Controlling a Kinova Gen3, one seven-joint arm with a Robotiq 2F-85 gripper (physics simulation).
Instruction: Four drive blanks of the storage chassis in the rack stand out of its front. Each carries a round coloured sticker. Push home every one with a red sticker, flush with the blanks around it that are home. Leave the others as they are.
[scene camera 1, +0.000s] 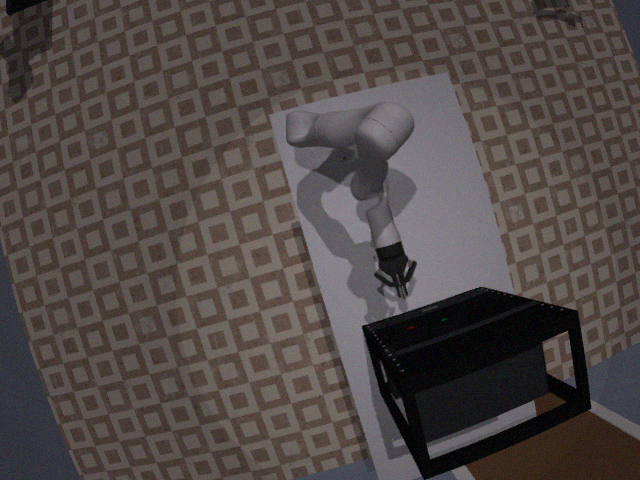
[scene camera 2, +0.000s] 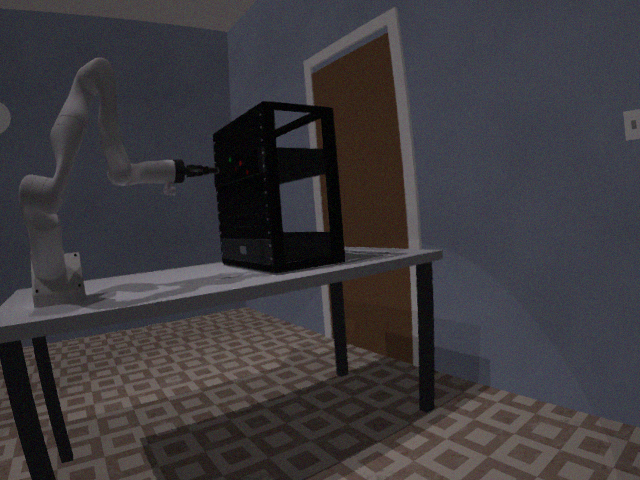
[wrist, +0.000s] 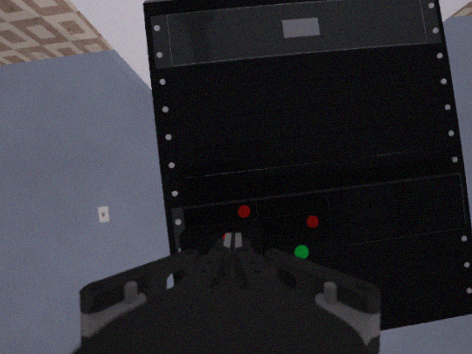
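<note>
The black rack (scene camera 1: 580, 361) (scene camera 2: 334, 206) (wrist: 167, 123) holds the storage chassis (wrist: 395, 210). In the wrist view, two red stickers show, an upper left one (wrist: 244, 211) and one farther right (wrist: 312, 221). A third red sticker (wrist: 224, 237) is mostly hidden behind the fingertips, on a dark blank that appears to stand out at the left. A green sticker (scene camera 1: 444, 319) (scene camera 2: 230, 160) (wrist: 301, 251) is right of the fingers. My gripper (scene camera 1: 402, 297) (scene camera 2: 216, 169) (wrist: 233, 243) is shut and empty, pointing at the chassis front. Contact and the other blanks' depths cannot be told in the dark.
The rack stands on the white table (scene camera 1: 439, 206) (scene camera 2: 196, 281). A grey panel (scene camera 2: 253, 250) (wrist: 350, 32) with a light label sits at the rack's bottom. A brown door (scene camera 2: 361, 155) is in the wall behind the rack.
</note>
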